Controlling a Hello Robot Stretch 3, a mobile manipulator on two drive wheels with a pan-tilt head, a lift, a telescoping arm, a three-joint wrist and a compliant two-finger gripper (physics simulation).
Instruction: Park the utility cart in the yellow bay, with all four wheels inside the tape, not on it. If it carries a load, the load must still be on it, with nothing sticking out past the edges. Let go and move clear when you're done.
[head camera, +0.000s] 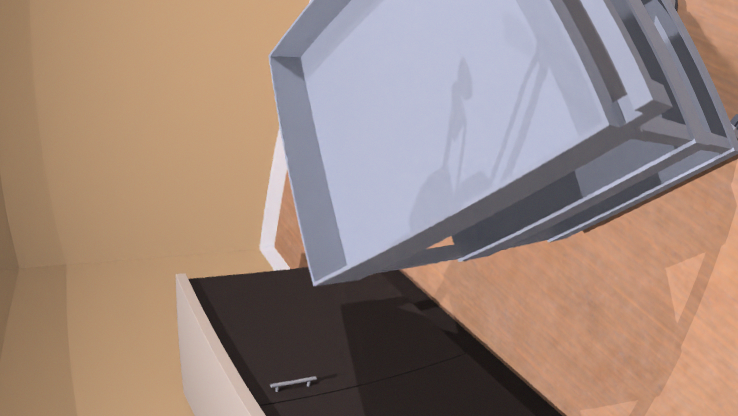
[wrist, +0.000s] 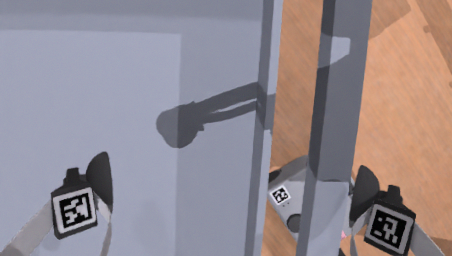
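Pixels of known places: gripper, fingertip midpoint: (wrist: 231, 181); robot's base, origin of the base link: (wrist: 287, 203).
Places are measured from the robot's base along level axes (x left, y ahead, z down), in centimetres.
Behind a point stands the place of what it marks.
Note:
The grey utility cart (head camera: 439, 129) @[x -54.8, y 28.2, z -79.4 cm] (wrist: 100, 100) @[x -61.6, y 5.9, z -79.4 cm] fills much of both views, its empty top tray seen from above and turned at an angle in the head view. Its lower shelves and the handle bar (head camera: 627, 56) @[x -26.9, y 4.7, z -86.4 cm] (wrist: 340, 110) @[x -49.9, y -11.3, z -86.4 cm] show at the right. My gripper (wrist: 231, 181) @[x -49.9, y -2.3, z -87.0 cm] is open wide in the wrist view, above the tray's end. The left finger is over the tray floor and the right finger is just beyond the handle bar; I cannot tell the height gap. The gripper does not show in the head view. The yellow tape does not show, and most wheels are hidden.
A dark cabinet (head camera: 289, 320) @[x -105.2, y 117.1, z -60.2 cm] with a pale top stands beside the cart's near corner in the head view, close to or overlapped by it. The tan wall (head camera: 155, 129) @[x -233.3, y 115.5, z -80.0 cm] and white skirting (head camera: 268, 217) @[x -226.8, y 169.0, z -6.4 cm] lie beyond the tray. My base (wrist: 292, 210) @[x -5.2, y -0.9, z -16.0 cm] shows below the handle bar.

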